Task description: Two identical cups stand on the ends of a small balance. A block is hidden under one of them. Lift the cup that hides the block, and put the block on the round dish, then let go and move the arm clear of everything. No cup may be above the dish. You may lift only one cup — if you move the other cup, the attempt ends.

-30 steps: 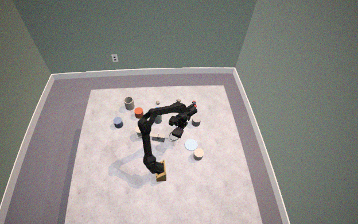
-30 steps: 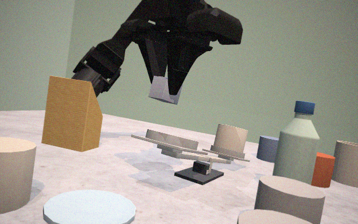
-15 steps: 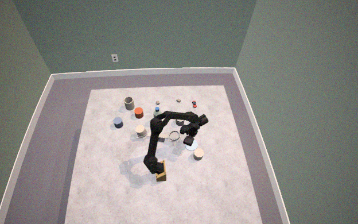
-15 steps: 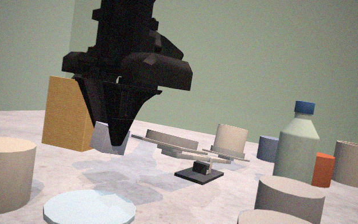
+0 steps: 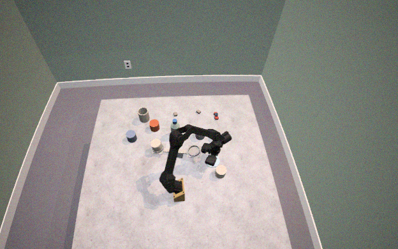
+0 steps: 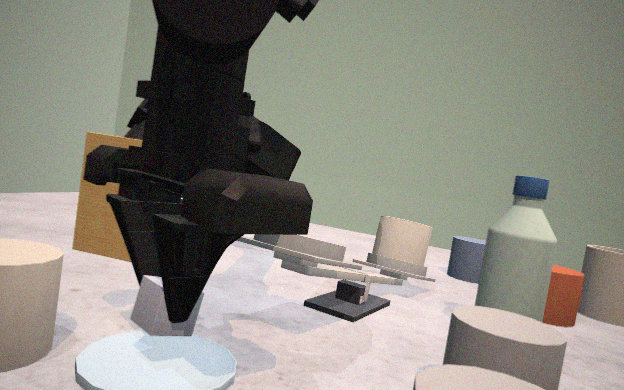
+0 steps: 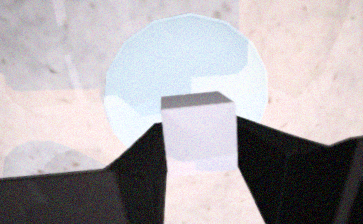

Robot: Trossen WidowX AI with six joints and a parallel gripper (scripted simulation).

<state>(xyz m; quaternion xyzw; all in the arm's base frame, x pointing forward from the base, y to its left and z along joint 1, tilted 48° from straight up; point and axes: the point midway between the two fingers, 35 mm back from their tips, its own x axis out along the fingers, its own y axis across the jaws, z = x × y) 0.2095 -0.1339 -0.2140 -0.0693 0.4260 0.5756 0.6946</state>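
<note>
Right now the pale grey block is right at my gripper tip. The rest, counted from my gripper tip: balance beam (24 cm to the left, 9 cm ahead); beige cup (11 cm behind, 5 cm to the right); pale blue round dish (3 cm below).
</note>
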